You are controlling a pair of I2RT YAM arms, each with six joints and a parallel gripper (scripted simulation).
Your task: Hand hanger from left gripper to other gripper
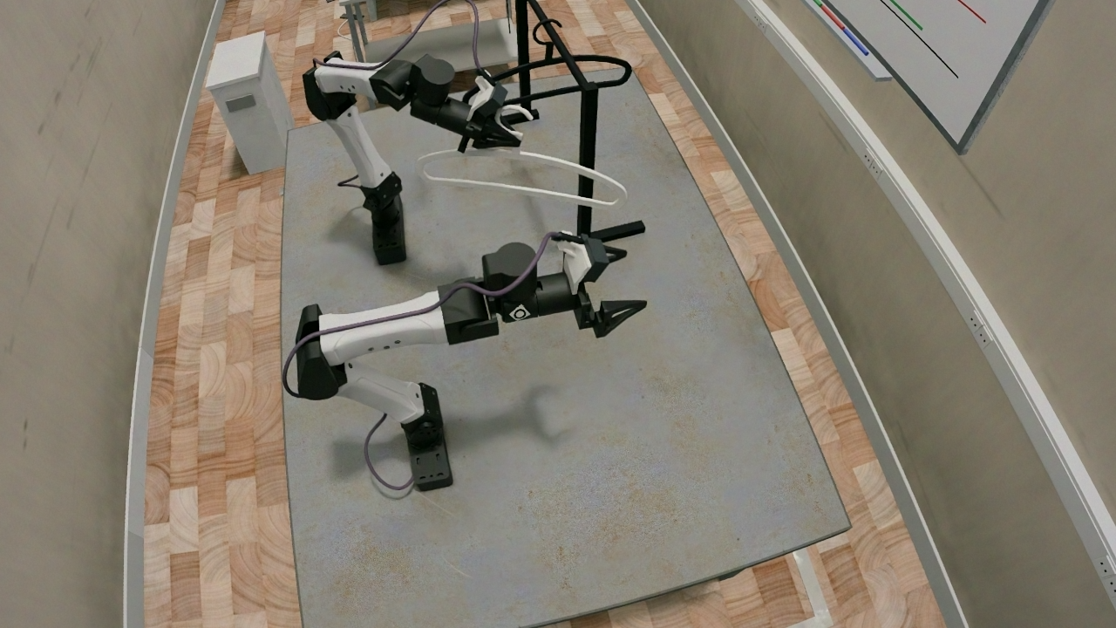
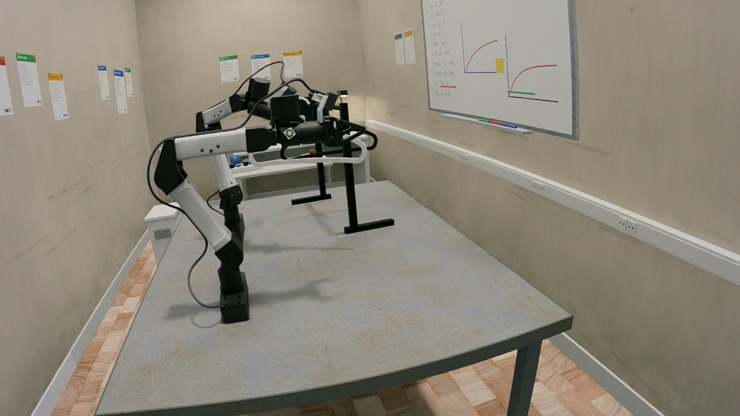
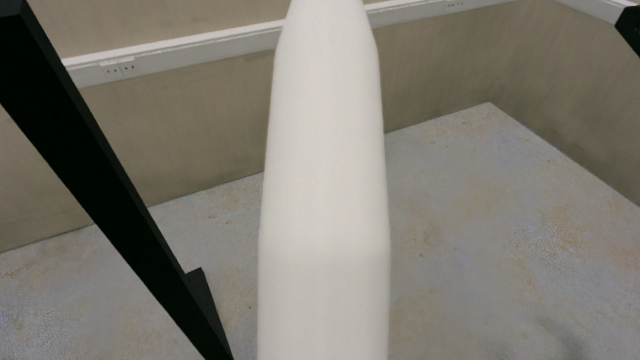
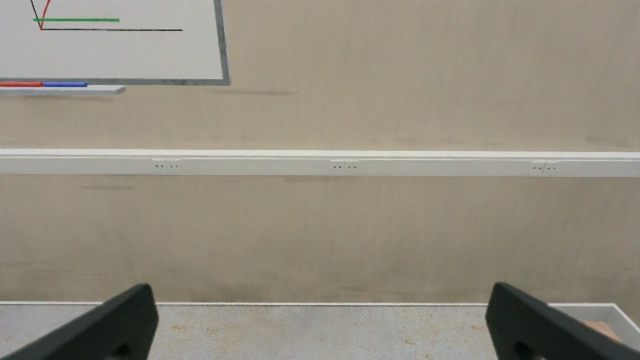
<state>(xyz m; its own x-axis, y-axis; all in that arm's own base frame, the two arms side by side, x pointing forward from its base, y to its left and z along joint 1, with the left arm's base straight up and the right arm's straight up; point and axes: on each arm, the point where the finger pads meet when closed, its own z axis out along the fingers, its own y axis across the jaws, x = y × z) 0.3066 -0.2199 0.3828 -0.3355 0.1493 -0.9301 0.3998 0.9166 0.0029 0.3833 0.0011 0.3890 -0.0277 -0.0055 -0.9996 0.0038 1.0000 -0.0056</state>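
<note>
My right hand is 9 cm past the white hanger, 34 cm to the right of it and 3 cm above it. The rest, counted from my right hand: black rack 6 cm ahead, 66 cm to the left, 20 cm below; black hanger 6 cm ahead, 68 cm to the left, 7 cm below.
</note>
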